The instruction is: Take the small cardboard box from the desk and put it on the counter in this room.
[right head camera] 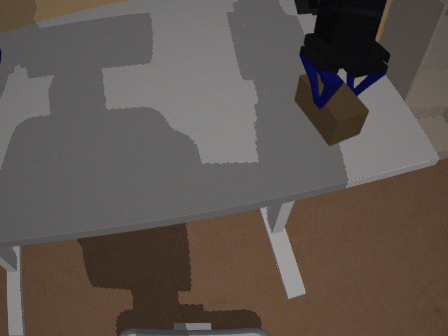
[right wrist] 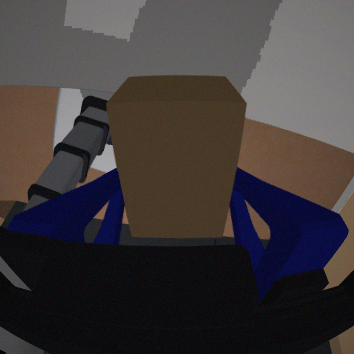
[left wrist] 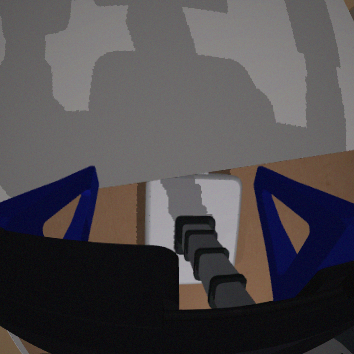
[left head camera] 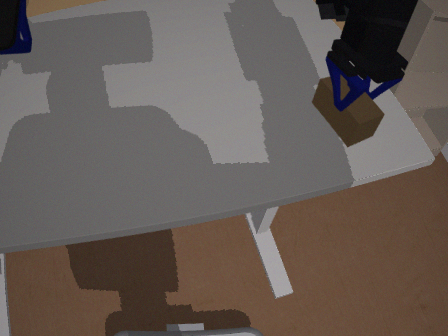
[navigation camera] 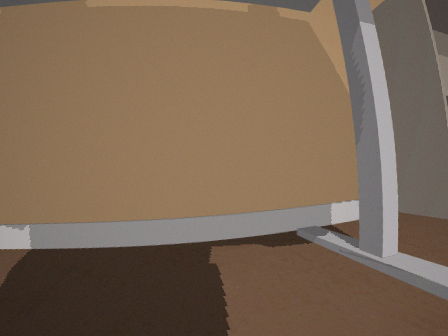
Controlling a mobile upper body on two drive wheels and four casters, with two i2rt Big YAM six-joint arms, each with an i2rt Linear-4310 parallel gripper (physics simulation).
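Frame: origin at the left arm's base, x ahead, y left, z up, level; metres.
Seen in the pictures: left gripper, fingertip midpoint: (left wrist: 175, 174); right gripper, fingertip midpoint: (right head camera: 334, 100) (right wrist: 176, 174) (left head camera: 352, 103).
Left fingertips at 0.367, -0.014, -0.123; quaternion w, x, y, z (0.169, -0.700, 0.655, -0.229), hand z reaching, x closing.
Pixels of each thing's middle, then the offset from my left fingertips to it, as dx, dy, dz. "spot": a spot on its surface instead. Level surfaces: height alone.
- small cardboard box, body centre: (right wrist: 176, 158) (right head camera: 331, 105) (left head camera: 348, 108) +0.077, -0.436, -0.160
- white desk, surface height: dz -0.337
- desk leg, surface spot: (navigation camera: 389, 150) spot: +0.426, -0.582, -1.026
The small cardboard box (left head camera: 345, 125) (right head camera: 350, 122) (right wrist: 175, 130) is brown and held tilted over the right end of the white desk (left head camera: 215, 110) (right head camera: 210, 120) (left wrist: 175, 95) (right wrist: 200, 45); its height above the top is hard to tell. My right gripper (left head camera: 356, 102) (right head camera: 338, 100) (right wrist: 176, 174) is shut on the box, with a blue finger on each side of it. My left gripper (left wrist: 175, 174) is open and empty, its blue fingers wide apart near the desk's front edge; part of it shows at the top left of the left head camera view. The counter does not show.
A beige shelf unit (left head camera: 416, 37) (right head camera: 407, 45) (navigation camera: 415, 125) stands beyond the desk's right end. In the navigation camera view, a desk leg (navigation camera: 389, 150) and a crossbar (navigation camera: 175, 231) stand close ahead, with a tan wall behind. My white base (left wrist: 222, 200) is at the desk's front edge.
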